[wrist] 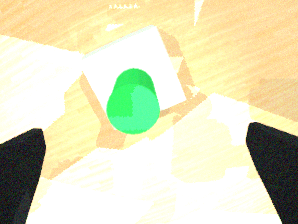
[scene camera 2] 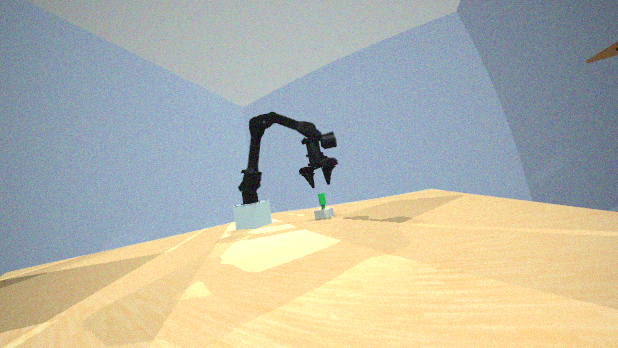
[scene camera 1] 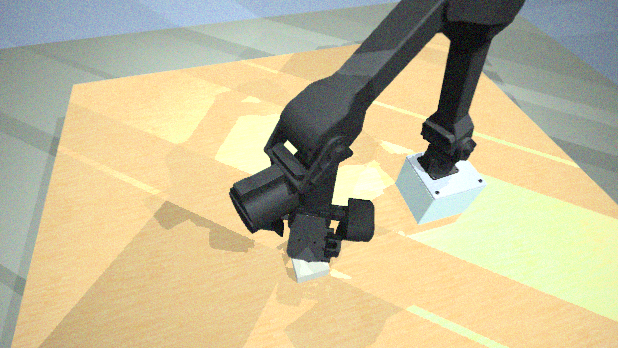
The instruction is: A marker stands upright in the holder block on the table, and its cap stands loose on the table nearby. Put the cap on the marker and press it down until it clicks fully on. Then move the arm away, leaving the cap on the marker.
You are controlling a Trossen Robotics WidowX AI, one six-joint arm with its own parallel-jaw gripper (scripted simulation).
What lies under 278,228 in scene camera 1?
My gripper.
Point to a green cap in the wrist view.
At 133,107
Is my gripper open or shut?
Open.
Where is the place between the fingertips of my gripper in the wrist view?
148,136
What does my gripper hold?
Nothing.
